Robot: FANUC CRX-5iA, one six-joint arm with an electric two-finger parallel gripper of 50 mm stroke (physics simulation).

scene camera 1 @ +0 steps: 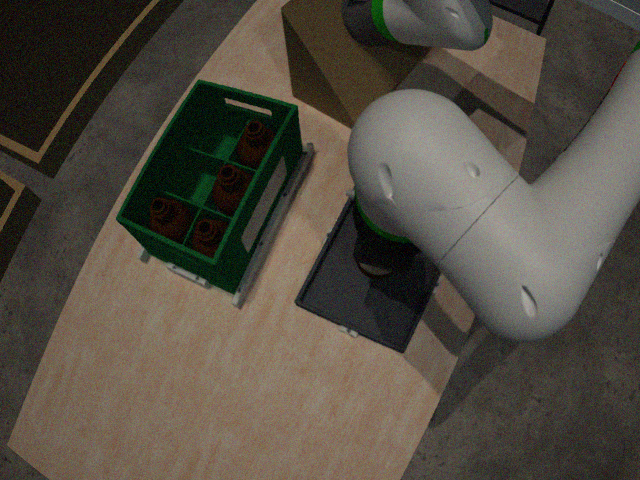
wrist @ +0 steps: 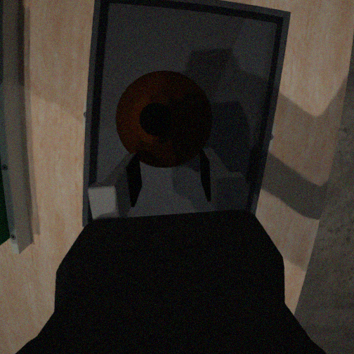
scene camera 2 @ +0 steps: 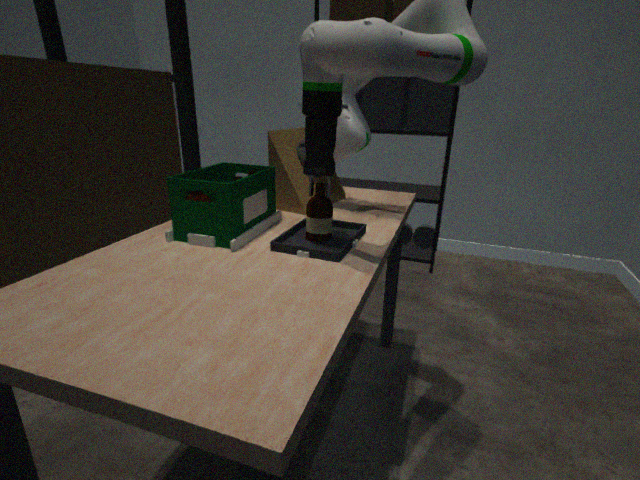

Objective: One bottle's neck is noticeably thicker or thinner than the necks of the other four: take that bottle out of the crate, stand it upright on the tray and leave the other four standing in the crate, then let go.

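Places are measured from the arm's base along level axes (x back, y up, z left), in centimetres.
Where they show: gripper, fingertip midpoint: (scene camera 2: 319, 195); arm's base, link origin: (scene camera 1: 369, 11).
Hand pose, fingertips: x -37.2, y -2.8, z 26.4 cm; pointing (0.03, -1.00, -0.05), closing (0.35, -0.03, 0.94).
Each offset is from my fingertips to the top centre of the thing. "pt": to the spot under its first point.
A brown bottle @(dx +2.5, dy +2.6, dz -1.4 cm) (scene camera 2: 319, 206) (wrist: 185, 145) with a pale label stands on the dark tray @(pt dx -7.3, dy -13.0, dz -4.1 cm) (scene camera 1: 330, 294) (scene camera 2: 289, 241) (wrist: 150, 30). It looks nearly upright in scene camera 2; a slight lean cannot be ruled out. My gripper (scene camera 2: 318, 187) (wrist: 169, 167) is open at neck height over the tray. In the wrist view the bottle's dark mouth shows beyond the fingertips, apart from both fingers. Several brown bottles @(dx +3.9, dy +2.7, dz -26.2 cm) (scene camera 1: 253, 142) @(dx -4.4, dy +2.7, dz -24.5 cm) (scene camera 1: 230, 188) @(dx -14.6, dy +2.7, dz -30.3 cm) (scene camera 1: 168, 217) @(dx -12.9, dy +2.7, dz -21.6 cm) (scene camera 1: 209, 236) stand in the green crate @(dx -5.2, dy +4.0, dz -28.4 cm) (scene camera 1: 180, 254) (scene camera 2: 206, 222). In scene camera 1 the arm hides the fingers and most of the tray bottle.
A grey rail @(dx -2.9, dy -10.6, dz -18.8 cm) (scene camera 1: 273, 227) (scene camera 2: 255, 231) runs along the crate's tray side. A tan wedge-shaped block (scene camera 1: 325, 67) (scene camera 2: 289, 180) stands behind the crate and tray, by the arm's base. Small pale clips @(pt dx -10.7, dy -12.0, dz +1.8 cm) (scene camera 1: 348, 330) (scene camera 2: 302, 253) sit at the tray's edges.
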